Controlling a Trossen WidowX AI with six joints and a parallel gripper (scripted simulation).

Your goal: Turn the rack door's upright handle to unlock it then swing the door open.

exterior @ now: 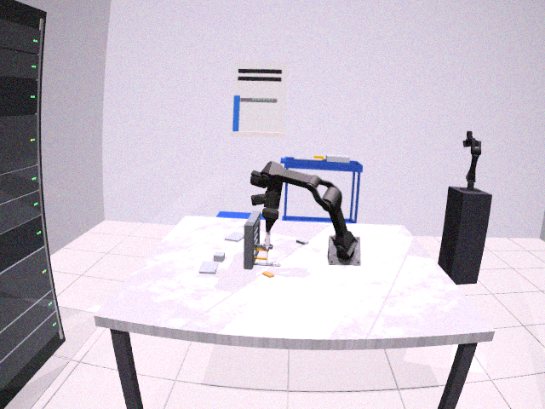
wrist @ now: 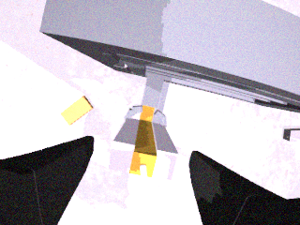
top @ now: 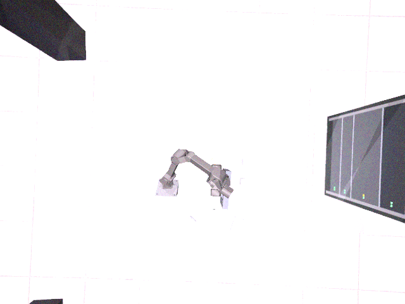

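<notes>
Right now the orange handle is 60 mm below my gripper tip and 10 mm behind it. From my gripper tip the other things lie so: orange piece 150 mm below, 100 mm to the left, 10 mm behind.
</notes>
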